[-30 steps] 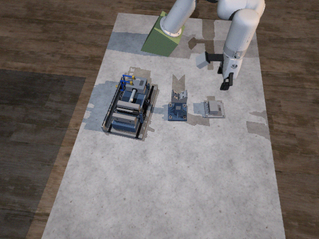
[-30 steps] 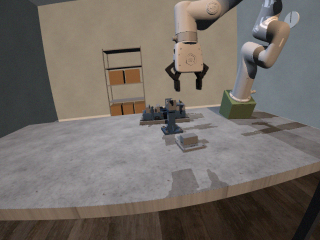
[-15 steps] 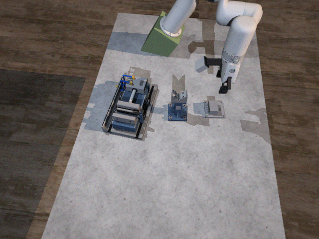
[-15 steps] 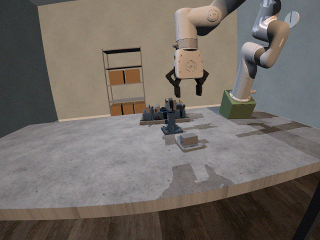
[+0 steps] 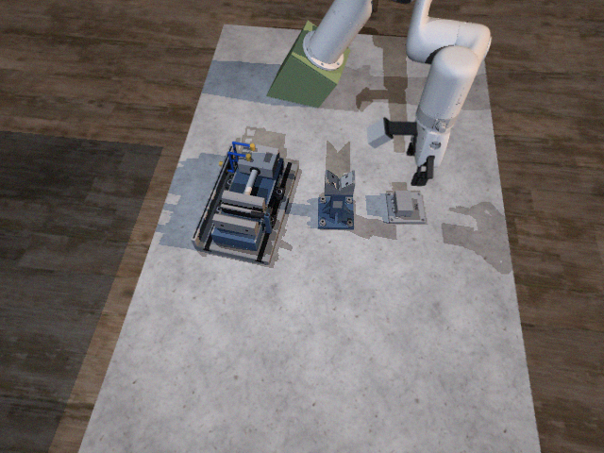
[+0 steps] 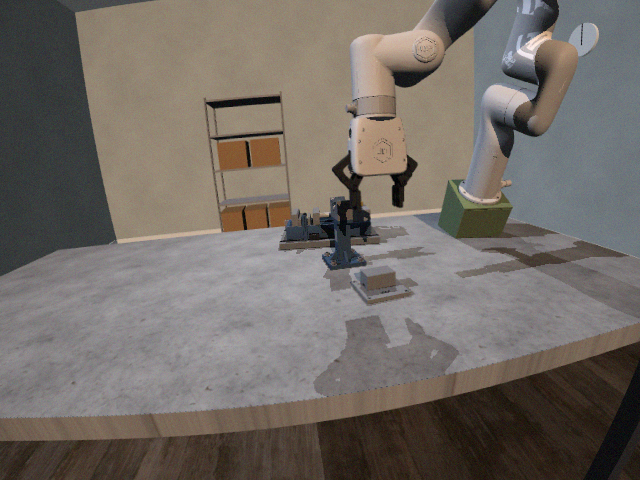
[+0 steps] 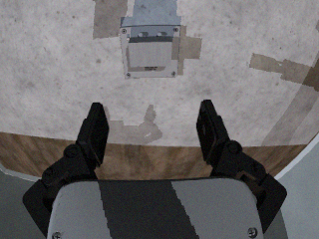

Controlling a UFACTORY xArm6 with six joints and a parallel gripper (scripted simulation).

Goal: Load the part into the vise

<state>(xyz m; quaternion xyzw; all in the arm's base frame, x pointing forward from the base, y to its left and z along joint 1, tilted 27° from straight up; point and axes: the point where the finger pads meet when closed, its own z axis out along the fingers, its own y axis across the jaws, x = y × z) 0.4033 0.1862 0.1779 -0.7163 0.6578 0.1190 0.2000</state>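
My gripper is now 16 cm above the part. The rest, counted from my hand: air cylinder rod 2 cm ahead, 38 cm to the right, 10 cm below; air cylinder 5 cm behind, 37 cm to the right, 10 cm below; blue vise body 4 cm ahead, 39 cm to the right, 13 cm below.
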